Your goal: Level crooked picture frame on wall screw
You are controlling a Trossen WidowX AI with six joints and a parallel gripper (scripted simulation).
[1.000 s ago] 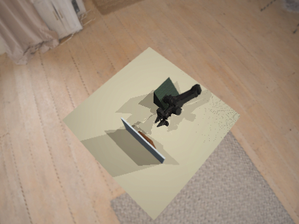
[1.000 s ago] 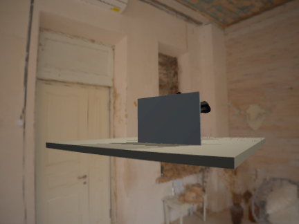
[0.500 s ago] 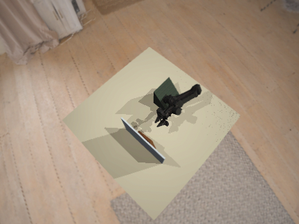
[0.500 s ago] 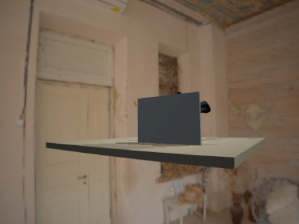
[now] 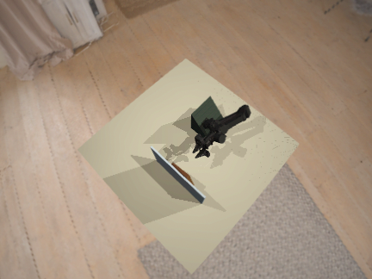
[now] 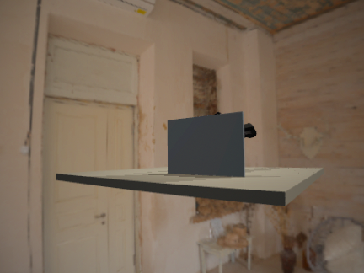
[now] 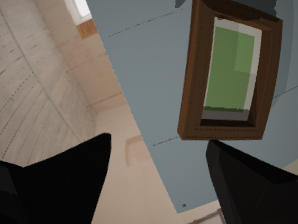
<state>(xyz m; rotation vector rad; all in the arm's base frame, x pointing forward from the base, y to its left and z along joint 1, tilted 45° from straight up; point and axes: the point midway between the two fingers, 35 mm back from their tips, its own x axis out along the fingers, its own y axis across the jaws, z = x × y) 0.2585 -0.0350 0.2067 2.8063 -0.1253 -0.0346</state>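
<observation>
Right now my gripper tip is 140 mm short of the picture frame and 110 mm above it. From my gripper tip the other things lie so: grey-blue wall panel: 150 mm ahead, 10 mm to the right, 120 mm below.
</observation>
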